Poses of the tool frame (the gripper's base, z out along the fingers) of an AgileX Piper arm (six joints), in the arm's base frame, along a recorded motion.
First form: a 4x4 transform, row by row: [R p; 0 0 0 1], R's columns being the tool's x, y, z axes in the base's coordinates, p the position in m. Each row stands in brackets.
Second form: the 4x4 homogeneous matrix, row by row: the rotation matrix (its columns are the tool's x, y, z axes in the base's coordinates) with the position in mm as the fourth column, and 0 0 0 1 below. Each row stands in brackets. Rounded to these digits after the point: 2 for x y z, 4 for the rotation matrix.
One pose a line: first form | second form
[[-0.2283, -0.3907, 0.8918, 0.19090], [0.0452, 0.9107, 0.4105, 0.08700], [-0.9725, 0.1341, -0.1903, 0.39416], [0, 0, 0, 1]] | [[-0.2283, -0.3907, 0.8918, 190.90], [0.0452, 0.9107, 0.4105, 87.00], [-0.9725, 0.1341, -0.1903, 394.16], [0, 0, 0, 1]]
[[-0.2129, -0.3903, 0.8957, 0.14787], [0.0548, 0.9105, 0.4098, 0.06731], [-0.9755, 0.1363, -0.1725, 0.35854], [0, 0, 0, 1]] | [[-0.2129, -0.3903, 0.8957, 147.87], [0.0548, 0.9105, 0.4098, 67.31], [-0.9755, 0.1363, -0.1725, 358.54], [0, 0, 0, 1]]
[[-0.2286, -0.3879, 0.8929, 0.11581], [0.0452, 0.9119, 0.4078, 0.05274], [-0.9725, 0.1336, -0.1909, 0.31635], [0, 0, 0, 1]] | [[-0.2286, -0.3879, 0.8929, 115.81], [0.0452, 0.9119, 0.4078, 52.74], [-0.9725, 0.1336, -0.1909, 316.35], [0, 0, 0, 1]]
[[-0.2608, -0.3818, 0.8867, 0.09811], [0.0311, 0.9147, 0.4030, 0.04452], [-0.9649, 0.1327, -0.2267, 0.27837], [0, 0, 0, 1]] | [[-0.2608, -0.3818, 0.8867, 98.11], [0.0311, 0.9147, 0.4030, 44.52], [-0.9649, 0.1327, -0.2267, 278.37], [0, 0, 0, 1]]
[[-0.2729, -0.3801, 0.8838, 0.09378], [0.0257, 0.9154, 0.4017, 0.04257], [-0.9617, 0.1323, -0.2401, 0.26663], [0, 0, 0, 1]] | [[-0.2729, -0.3801, 0.8838, 93.78], [0.0257, 0.9154, 0.4017, 42.57], [-0.9617, 0.1323, -0.2401, 266.63], [0, 0, 0, 1]]
